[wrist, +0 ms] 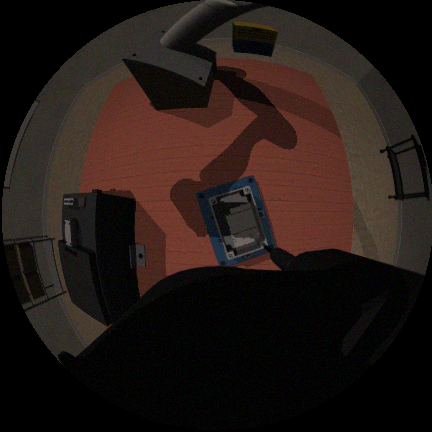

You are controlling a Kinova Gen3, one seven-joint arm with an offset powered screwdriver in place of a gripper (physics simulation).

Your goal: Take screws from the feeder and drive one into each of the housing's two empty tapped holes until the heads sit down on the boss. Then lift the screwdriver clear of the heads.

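Note:
The housing (258, 218) is a light grey open box on a blue plate (212, 246) near the middle of the wrist view. Screw heads or holes show at its corners, too small to tell apart. My screwdriver (266, 244) reaches in from the lower right, its tip at the housing's lower right corner. Whether the tip touches, and whether a screw is on it, I cannot tell. The screw feeder (117, 250) is the black box at the left, with a small grey outlet plate (137, 255) on its right side. The dark tool body hides the lower part of the view.
The robot's base block (175, 80) stands at the top left with the arm rising from it. A yellow and blue box (254, 39) is at the top. A black rack (395, 167) stands at the far right, and a shelf unit (31, 271) at the far left. The arm's shadow crosses the red table (310, 175).

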